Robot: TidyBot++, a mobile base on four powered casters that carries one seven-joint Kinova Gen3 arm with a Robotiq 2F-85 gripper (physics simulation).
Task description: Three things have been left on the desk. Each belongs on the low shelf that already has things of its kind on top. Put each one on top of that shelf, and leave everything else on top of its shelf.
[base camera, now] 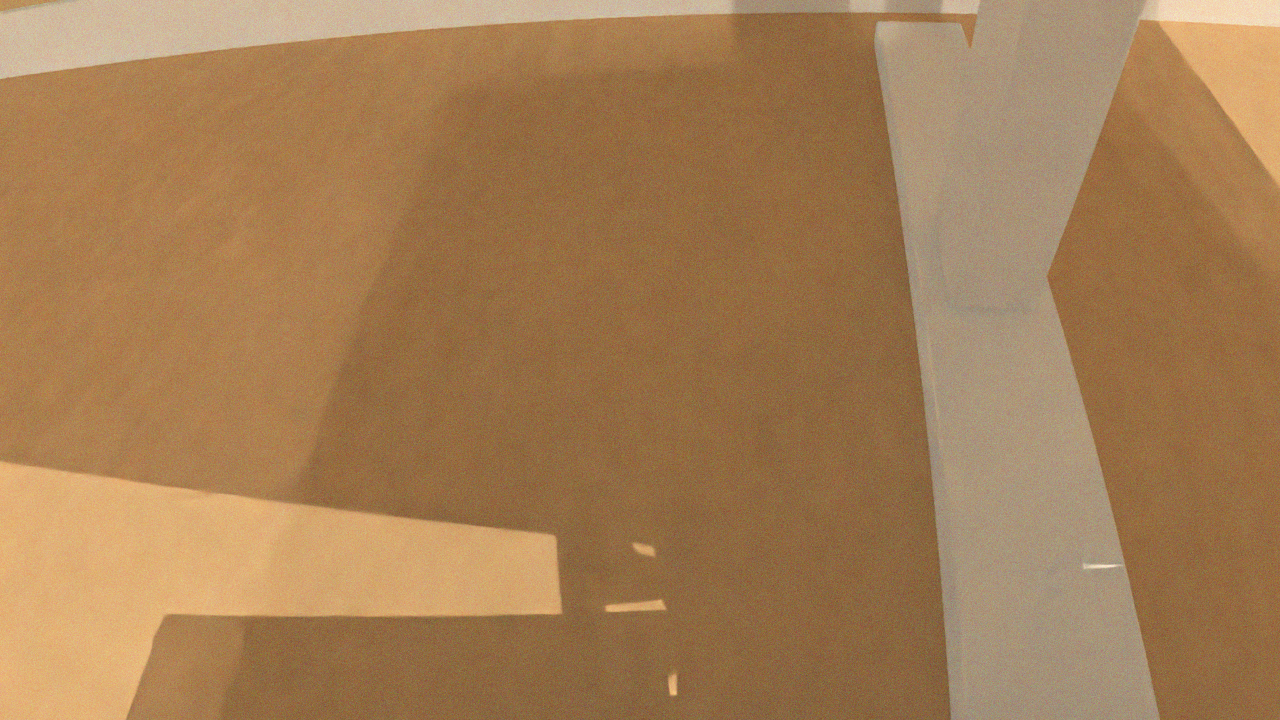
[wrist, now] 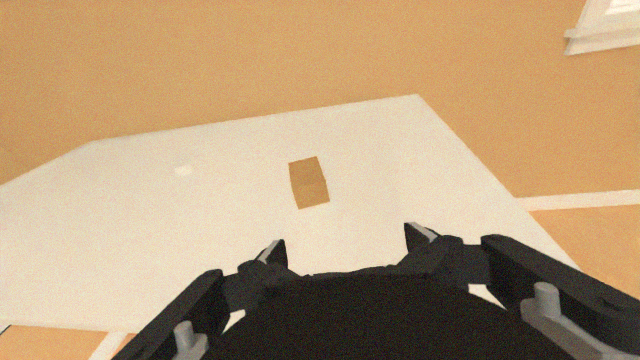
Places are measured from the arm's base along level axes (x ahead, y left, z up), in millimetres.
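Pixels of known places: gripper, fingertip midpoint: (wrist: 344,244).
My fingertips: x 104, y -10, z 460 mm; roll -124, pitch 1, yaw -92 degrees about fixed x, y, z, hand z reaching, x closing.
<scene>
For each thing: its top centre in the pictures, then the offset to it from my fingertips. Level surfaces: height alone.
- brown box-shaped block, middle of its top: (wrist: 305,170) dx +240, dy +47, dz -87 mm
- white desk top, its level: dz -137 mm
- small whitish thing, middle of its top: (wrist: 181,163) dx +432, dy +401, dz -113 mm
- brown floor, its level: dz -857 mm
In the wrist view a brown box-shaped block (wrist: 309,183) lies on the white desk top (wrist: 400,150), near the middle of the view. A small whitish thing (wrist: 183,170) lies on the desk to the left of the block; what it is cannot be told. My gripper (wrist: 344,244) is open and empty. Its fingertips show below the block in the view, apart from it. A third thing on the desk and the low shelves do not show in these views.
In the base camera view a pale desk support (base camera: 1029,447) stands over the brown floor (base camera: 626,268), right of the middle. A white skirting strip (base camera: 358,22) runs along the far edge. In the wrist view a wall (wrist: 250,60) rises behind the desk, with a white window frame (wrist: 595,42) at the upper right.
</scene>
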